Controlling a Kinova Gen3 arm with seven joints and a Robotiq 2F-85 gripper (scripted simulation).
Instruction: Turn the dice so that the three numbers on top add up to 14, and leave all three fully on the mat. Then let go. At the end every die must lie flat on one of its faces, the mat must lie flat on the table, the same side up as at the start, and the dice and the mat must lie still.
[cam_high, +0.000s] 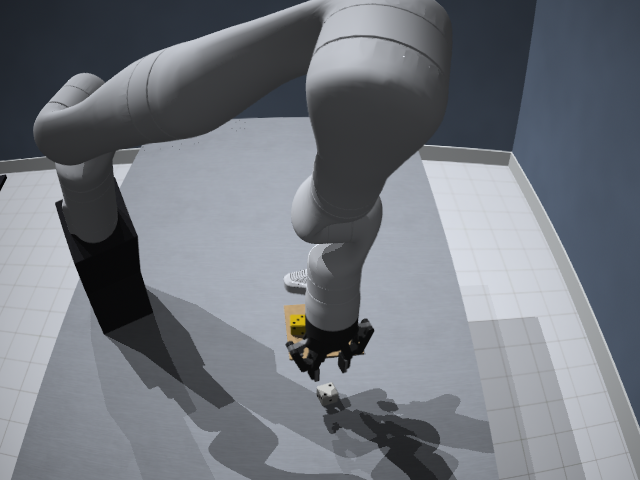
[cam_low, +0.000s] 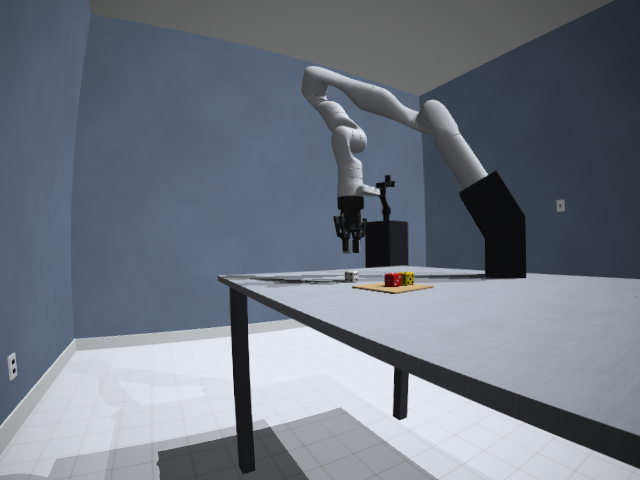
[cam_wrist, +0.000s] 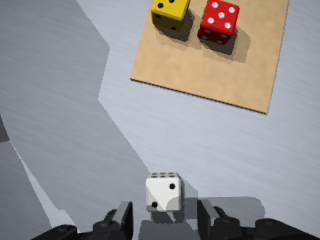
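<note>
My hand is 8 cm above the white die. The rest, counted from my hand: tan mat (3 cm ahead, 16 cm to the left, 10 cm below); then red die (3 cm ahead, 16 cm to the left, 8 cm below); then yellow die (2 cm behind, 17 cm to the left, 8 cm below).
</note>
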